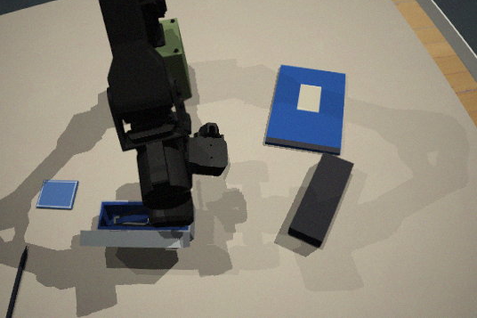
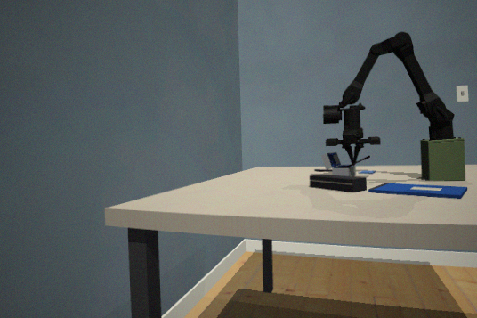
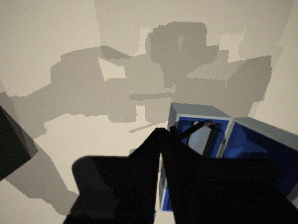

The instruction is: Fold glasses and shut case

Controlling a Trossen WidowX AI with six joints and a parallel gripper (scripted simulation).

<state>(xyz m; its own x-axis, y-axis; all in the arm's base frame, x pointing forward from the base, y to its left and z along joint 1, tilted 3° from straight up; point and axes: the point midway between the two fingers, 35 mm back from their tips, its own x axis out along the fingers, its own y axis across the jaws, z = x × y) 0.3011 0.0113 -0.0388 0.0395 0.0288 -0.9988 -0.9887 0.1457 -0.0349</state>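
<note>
Right now my hand is 8 cm to the left of the glasses case, 6 cm short of it and 4 cm above it. From my hand the other things lie so: small blue square (26 cm to the right, 8 cm below, 7 cm behind); then black box (24 cm to the left, 7 cm below, 6 cm ahead).
</note>
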